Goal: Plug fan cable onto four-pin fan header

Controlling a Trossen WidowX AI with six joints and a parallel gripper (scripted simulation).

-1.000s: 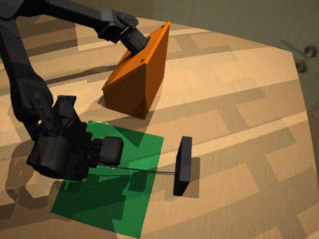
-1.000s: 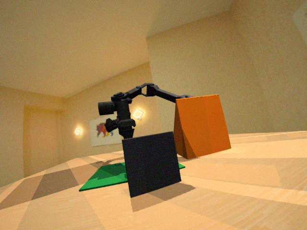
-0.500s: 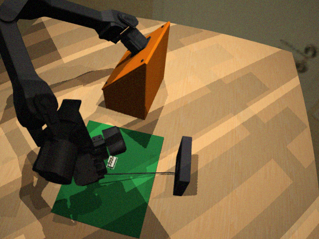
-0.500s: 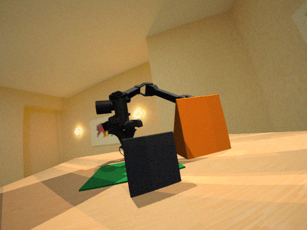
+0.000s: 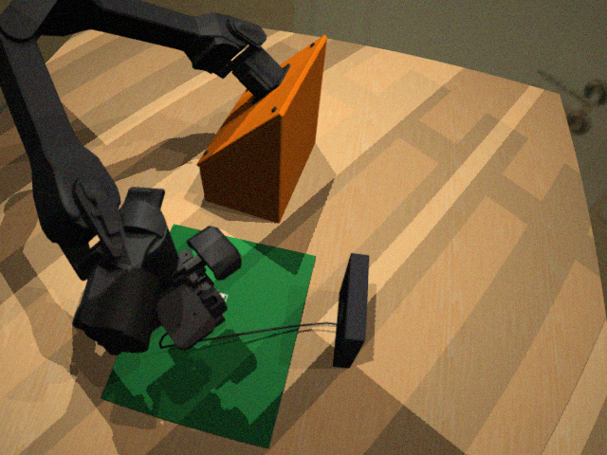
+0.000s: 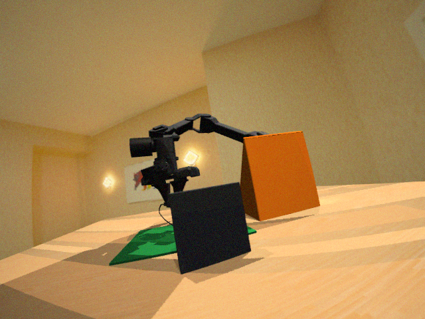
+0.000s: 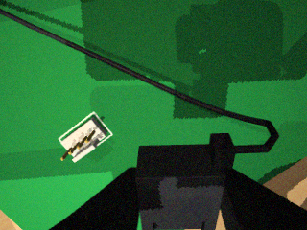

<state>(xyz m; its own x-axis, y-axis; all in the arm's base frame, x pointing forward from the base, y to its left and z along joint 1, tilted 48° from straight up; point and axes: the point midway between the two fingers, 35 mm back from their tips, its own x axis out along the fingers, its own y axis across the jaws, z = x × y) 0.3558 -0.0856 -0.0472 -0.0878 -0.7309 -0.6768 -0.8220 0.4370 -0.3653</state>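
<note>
My gripper tip is now 30 mm past the green board, 30 mm to the right of it and 90 mm above it. Round my gripper tip: white four-pin header 60 mm behind, 30 mm to the left, 80 mm below; then dark plug 10 mm to the right; then dark fan 70 mm behind, 210 mm to the left, 20 mm below.
</note>
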